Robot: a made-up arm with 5 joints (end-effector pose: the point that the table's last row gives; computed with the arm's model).
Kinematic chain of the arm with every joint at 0, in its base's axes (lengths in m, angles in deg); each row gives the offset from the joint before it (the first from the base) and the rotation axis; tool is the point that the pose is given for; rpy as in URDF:
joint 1: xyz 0.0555 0 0.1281 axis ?
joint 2: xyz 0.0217 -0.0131 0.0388 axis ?
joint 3: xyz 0.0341 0 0.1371 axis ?
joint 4: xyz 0.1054 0 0.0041 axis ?
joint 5: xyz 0.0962 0.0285 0 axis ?
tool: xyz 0 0 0 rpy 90 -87.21 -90
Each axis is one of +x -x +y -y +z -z.
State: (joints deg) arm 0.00 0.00 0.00 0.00 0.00
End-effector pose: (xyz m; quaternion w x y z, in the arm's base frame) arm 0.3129 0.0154 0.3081 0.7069 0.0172 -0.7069 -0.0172
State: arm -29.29 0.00 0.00 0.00 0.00
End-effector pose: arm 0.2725 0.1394 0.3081 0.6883 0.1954 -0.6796 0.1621
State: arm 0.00 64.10 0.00 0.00 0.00
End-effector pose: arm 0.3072 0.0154 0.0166 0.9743 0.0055 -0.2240 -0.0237
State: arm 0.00 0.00 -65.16 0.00 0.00
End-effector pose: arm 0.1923 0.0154 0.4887 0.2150 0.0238 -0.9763 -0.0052
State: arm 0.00 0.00 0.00 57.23 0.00
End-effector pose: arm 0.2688 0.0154 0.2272 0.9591 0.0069 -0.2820 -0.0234
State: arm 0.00 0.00 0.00 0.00 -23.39
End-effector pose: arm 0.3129 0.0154 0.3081 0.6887 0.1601 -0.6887 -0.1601
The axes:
joint 1: -z
joint 2: +y
joint 3: +y
joint 4: +y
joint 5: -x

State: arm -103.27 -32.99 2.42 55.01 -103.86
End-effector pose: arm 0.0056 0.1443 0.3178 0.8404 0.5231 0.1398 -0.0248
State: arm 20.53 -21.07 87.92 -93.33 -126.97
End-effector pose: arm 0.1878 -0.0331 0.2547 0.1349 0.6932 -0.4924 -0.5088
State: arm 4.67 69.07 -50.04 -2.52 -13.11
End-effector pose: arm 0.4107 -0.0136 0.1262 0.7884 0.0585 -0.5954 -0.1431
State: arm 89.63 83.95 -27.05 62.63 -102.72
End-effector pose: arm 0.0720 -0.1751 -0.0223 0.1274 0.0352 -0.2524 0.9586
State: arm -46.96 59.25 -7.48 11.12 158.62
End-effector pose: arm 0.2280 0.2073 0.0418 0.1921 0.1907 0.1363 -0.9530
